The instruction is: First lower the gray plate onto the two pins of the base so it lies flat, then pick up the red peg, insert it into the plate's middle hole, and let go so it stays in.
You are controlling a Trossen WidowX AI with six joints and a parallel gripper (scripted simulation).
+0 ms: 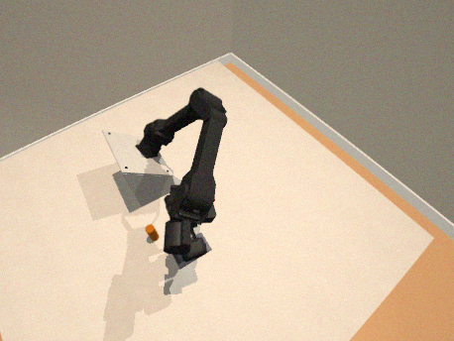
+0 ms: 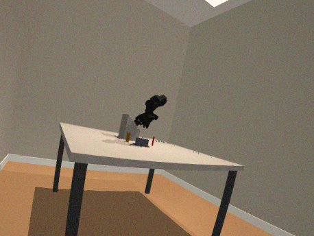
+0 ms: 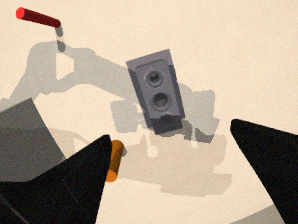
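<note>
Now: gripper tip 9 cm past the red peg, 18 cm to the right of it and 10 cm above it. The rest, counted from my gripper tip: orange cylinder 12 cm behind, 6 cm to the right, 10 cm below; gray plate 10 cm below; base 14 cm below.
</note>
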